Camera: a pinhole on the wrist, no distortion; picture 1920 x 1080 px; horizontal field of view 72.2 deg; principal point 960.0 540.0 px. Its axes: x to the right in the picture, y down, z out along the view. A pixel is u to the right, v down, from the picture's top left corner.
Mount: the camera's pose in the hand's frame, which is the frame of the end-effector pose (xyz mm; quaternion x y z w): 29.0 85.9 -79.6 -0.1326 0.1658 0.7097 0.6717
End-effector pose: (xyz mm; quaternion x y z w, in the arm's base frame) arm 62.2 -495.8 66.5 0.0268 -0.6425 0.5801 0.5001
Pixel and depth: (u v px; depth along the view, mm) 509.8 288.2 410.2
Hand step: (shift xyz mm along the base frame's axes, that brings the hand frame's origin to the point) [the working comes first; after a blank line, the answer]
In the camera's frame: -140.3 -78.5 410.2

-357.6 -154.0 53.4
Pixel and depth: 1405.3 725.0 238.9
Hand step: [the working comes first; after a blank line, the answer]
In the camera's frame: 80.8 33.6 238.9

-222.3 0.7 -166.9
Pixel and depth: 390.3 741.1 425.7
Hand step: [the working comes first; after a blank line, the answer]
In the camera's frame: -184.2 65.0 425.7

-288.2 -274.4 -5.3
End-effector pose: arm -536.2 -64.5 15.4 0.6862 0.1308 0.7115 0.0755
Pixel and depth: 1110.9 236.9 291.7
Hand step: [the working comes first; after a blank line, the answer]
In the camera's frame: 33.4 -67.2 291.7

180.0 -185.1 173.0
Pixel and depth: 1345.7 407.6 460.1
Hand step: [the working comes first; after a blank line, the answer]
In the camera's frame: 134.8 -46.3 460.1

305.0 -335.5 201.9
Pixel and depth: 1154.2 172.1 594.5
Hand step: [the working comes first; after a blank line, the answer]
In the camera's frame: 87.7 -166.1 594.5

434.6 -305.0 332.0
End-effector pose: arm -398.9 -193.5 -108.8 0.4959 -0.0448 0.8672 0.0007
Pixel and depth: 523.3 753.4 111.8
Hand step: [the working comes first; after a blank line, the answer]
In the camera's frame: -37.1 18.1 111.8

19.9 -101.0 26.5
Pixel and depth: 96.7 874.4 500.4
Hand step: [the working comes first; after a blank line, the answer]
In the camera's frame: -328.1 127.1 500.4

476.4 -27.0 210.3
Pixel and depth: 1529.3 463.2 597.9
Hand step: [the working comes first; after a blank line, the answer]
In the camera's frame: 258.6 -34.9 597.9

245.6 -598.4 194.4
